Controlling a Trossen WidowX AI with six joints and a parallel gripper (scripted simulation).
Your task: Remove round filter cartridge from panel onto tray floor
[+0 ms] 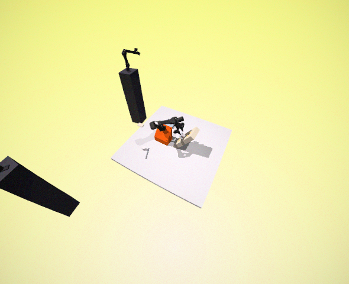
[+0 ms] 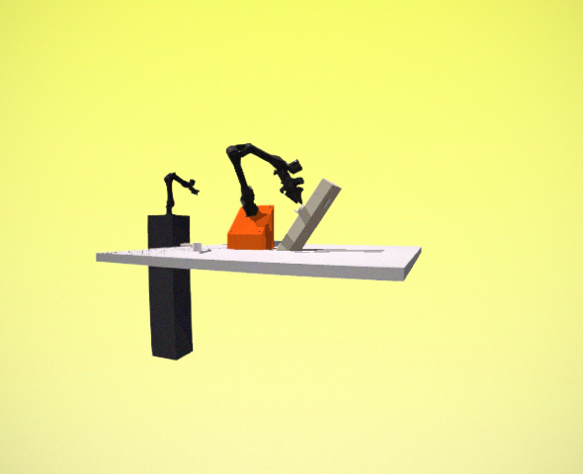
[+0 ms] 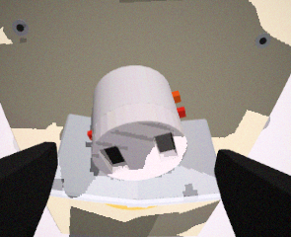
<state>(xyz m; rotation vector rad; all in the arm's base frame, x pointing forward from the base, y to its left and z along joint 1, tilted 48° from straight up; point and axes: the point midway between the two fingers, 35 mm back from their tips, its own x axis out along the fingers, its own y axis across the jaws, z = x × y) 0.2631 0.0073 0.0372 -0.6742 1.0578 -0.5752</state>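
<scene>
Right now the white round filter cartridge is 20 mm ahead of my gripper tip and 30 mm below it. The rest, counted from my gripper tip: beige service panel: 60 mm ahead, 10 mm to the right, 50 mm below; then grey square tray: 310 mm behind, 310 mm to the left, 220 mm below.
</scene>
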